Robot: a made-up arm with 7 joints. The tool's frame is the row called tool. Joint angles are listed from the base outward.
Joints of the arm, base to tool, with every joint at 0 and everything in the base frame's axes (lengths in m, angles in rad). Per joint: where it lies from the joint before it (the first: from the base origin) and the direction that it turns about. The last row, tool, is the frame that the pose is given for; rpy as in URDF.
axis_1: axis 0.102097 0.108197 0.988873 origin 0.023 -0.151 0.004
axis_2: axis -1 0 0 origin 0.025 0.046 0.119
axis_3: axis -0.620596 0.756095 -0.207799 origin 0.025 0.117 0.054
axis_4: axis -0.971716 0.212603 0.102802 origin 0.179 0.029 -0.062
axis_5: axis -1 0 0 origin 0.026 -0.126 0.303
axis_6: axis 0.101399 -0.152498 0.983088 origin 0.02 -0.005 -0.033
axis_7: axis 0 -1 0 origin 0.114 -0.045 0.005
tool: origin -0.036 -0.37 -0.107 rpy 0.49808 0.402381 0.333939
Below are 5 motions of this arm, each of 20 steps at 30 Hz.
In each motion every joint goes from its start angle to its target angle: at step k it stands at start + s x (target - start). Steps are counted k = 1, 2, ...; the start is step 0. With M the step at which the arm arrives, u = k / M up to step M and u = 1 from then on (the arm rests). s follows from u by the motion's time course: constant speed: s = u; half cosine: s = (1 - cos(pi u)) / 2; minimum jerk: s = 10 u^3 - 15 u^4 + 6 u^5.
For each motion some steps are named. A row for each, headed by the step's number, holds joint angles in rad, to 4 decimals.
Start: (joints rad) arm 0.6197 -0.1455 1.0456 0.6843 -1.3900 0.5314 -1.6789
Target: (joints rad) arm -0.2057 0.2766 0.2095 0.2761 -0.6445 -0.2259 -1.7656
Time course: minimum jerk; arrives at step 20
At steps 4, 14, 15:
4: 0.5719 -0.1211 0.9972 0.6607 -1.3468 0.4875 -1.6839
14: -0.0711 0.2078 0.3459 0.3427 -0.7661 -0.1024 -1.7515
15: -0.1203 0.2329 0.2960 0.3184 -0.7217 -0.1475 -1.7566

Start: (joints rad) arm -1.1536 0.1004 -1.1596 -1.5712 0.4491 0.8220 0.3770
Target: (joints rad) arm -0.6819 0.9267 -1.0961 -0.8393 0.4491 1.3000 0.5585
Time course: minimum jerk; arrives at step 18
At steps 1, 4, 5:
1: -1.1529 0.1017 -1.1595 -1.5700 0.4491 0.8228 0.3773
4: -1.1176 0.1635 -1.1547 -1.5153 0.4491 0.8585 0.3909
5: -1.0899 0.2119 -1.1510 -1.4724 0.4491 0.8865 0.4015

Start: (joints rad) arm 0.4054 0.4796 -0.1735 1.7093 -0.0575 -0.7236 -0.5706
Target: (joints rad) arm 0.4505 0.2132 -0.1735 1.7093 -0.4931 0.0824 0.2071
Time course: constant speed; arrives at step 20
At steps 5, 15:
5: 0.4167 0.4130 -0.1735 1.7093 -0.1664 -0.5221 -0.3762
15: 0.4392 0.2798 -0.1735 1.7093 -0.3842 -0.1191 0.0127

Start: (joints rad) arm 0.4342 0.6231 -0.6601 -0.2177 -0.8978 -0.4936 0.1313
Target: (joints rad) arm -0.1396 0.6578 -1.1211 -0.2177 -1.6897 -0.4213 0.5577
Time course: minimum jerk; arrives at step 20
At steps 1, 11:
1: 0.4335 0.6231 -0.6606 -0.2177 -0.8987 -0.4935 0.1318
11: 0.0939 0.6437 -0.9335 -0.2177 -1.3675 -0.4507 0.3842

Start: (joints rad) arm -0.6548 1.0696 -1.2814 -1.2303 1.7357 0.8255 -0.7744
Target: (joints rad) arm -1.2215 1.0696 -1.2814 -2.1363 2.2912 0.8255 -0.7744
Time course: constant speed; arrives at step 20
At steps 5, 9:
5: -0.7965 1.0696 -1.2814 -1.4568 1.8746 0.8255 -0.7744
9: -0.9098 1.0696 -1.2814 -1.6380 1.9857 0.8255 -0.7744

